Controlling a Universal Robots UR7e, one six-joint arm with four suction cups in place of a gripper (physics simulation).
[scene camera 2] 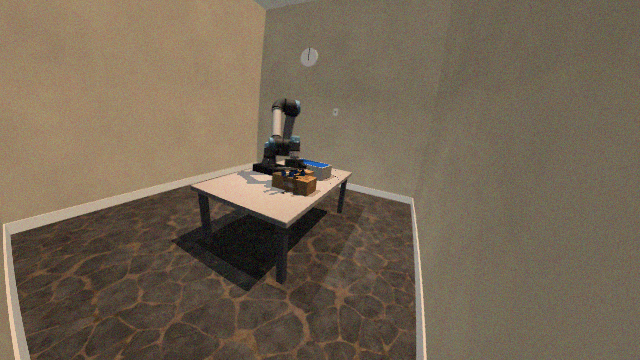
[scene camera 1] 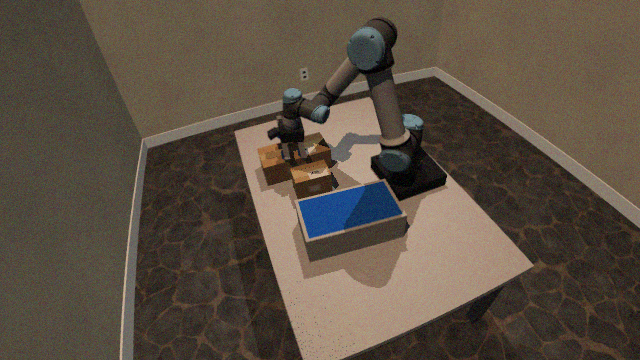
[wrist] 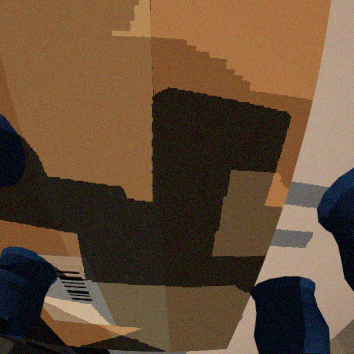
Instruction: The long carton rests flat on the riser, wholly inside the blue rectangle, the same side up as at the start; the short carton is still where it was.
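Frame: origin at the arm's base, x ahead, y up, z right, level; metres.
Seen in the pictures: hand, its tool point: (scene camera 2: 293, 175) (scene camera 1: 290, 145) (wrist: 160, 234); arm's base, origin of its link: (scene camera 2: 268, 165).
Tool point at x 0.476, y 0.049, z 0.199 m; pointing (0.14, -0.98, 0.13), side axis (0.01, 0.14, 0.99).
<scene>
Pixels of each thing's top centre, then the offset from my tool point to it. Level surfaces: height alone.
- long carton, centre of its top: (wrist: 109, 237) (scene camera 1: 293, 149) (scene camera 2: 294, 175) dy -0.004, dx -0.009, dz -0.023 m
- short carton, centre of its top: (scene camera 1: 310, 171) dy -0.004, dx -0.057, dz -0.195 m
- riser, centre of its top: (scene camera 1: 349, 207) (scene camera 2: 311, 162) dy +0.012, dx -0.155, dz -0.449 m
- blue rectangle, centre of its top: (scene camera 1: 349, 207) (scene camera 2: 311, 162) dy +0.012, dx -0.155, dz -0.449 m
- table, height of its surface: dy -0.108 m
The long carton (scene camera 1: 270, 158) (scene camera 2: 294, 185) (wrist: 88, 105) lies flat on the table, behind the short carton (scene camera 1: 311, 180), which touches its front side. My suction gripper (scene camera 1: 293, 154) (scene camera 2: 293, 173) stands upright on the long carton's top near its front edge, with suction on the carton. In the wrist view the left cups (wrist: 21, 281) sit over the carton, and the right cups (wrist: 288, 316) show past its edge over the table. The riser (scene camera 1: 354, 237) (scene camera 2: 323, 173) with the blue rectangle (scene camera 1: 340, 211) (scene camera 2: 315, 164) stands in front of the short carton, with nothing on it.
The arm's black base (scene camera 1: 426, 178) stands at the table's right side, close to the riser's far right corner. The table (scene camera 1: 390, 303) (scene camera 2: 247, 193) extends well in front of the riser. The floor lies around it on all sides.
</scene>
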